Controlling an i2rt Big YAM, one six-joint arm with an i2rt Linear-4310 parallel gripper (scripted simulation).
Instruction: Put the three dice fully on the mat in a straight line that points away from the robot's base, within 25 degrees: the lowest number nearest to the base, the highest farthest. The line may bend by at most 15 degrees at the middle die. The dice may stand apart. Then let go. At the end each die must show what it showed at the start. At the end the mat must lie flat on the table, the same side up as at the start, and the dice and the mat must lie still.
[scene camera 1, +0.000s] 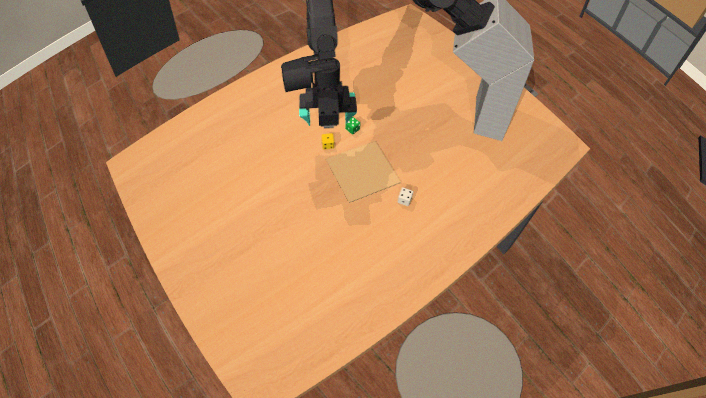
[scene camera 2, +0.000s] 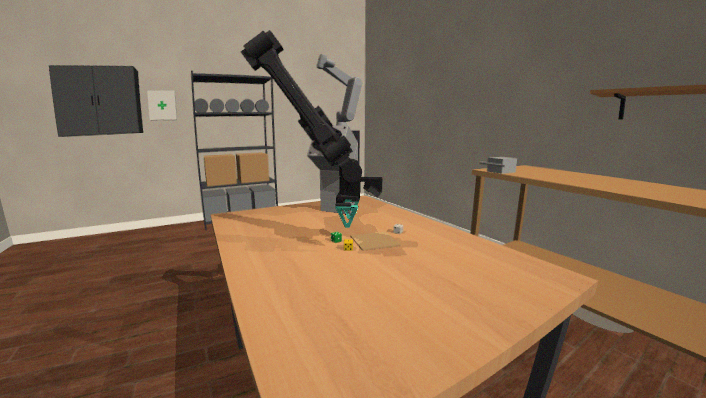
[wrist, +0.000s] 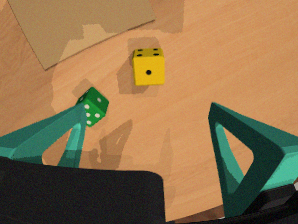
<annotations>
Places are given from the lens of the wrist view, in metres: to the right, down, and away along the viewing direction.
my gripper (wrist: 147, 110): 0.00, 0.00, 0.13
yellow die (wrist: 148, 64): 0.00, -0.04, 0.17
green die (wrist: 96, 105): -0.06, -0.01, 0.21
The marked spots on the yellow die and the green die are 0.07 m apart.
</annotations>
